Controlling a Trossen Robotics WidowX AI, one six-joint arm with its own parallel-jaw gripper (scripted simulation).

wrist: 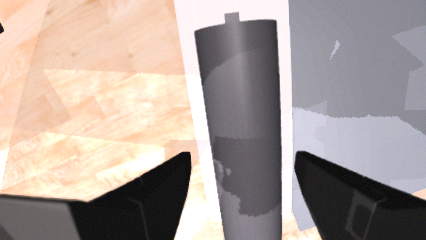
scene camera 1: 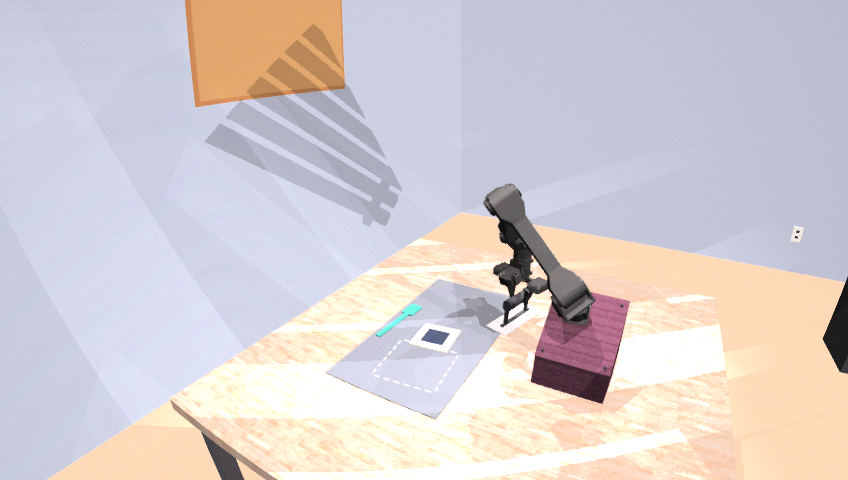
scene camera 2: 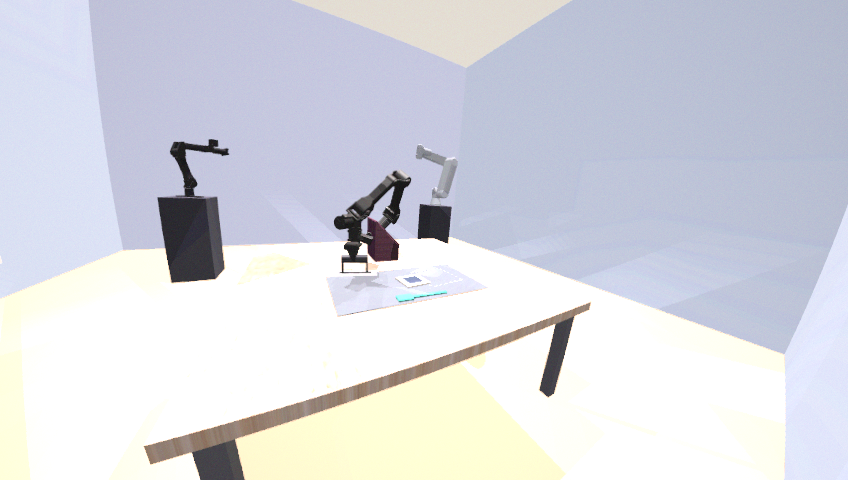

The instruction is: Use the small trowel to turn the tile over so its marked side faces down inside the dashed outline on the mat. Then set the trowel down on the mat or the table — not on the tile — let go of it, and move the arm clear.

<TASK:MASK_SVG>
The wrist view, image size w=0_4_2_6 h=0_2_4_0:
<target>my gripper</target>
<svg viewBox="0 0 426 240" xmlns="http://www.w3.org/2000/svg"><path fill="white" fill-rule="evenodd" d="M191 153L189 151L180 152L164 163L160 163L141 174L139 177L131 179L105 194L98 195L90 201L0 193L0 240L175 240L188 195L192 171ZM296 151L294 171L299 182L301 194L321 240L426 240L425 199L413 194L411 195L406 191L403 192L397 188L392 188L387 184L384 185L305 150Z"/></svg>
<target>small trowel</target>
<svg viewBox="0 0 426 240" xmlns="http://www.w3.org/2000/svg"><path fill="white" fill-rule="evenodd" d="M174 0L210 221L222 221L224 240L283 240L282 218L291 217L293 154L288 0Z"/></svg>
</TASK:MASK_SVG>
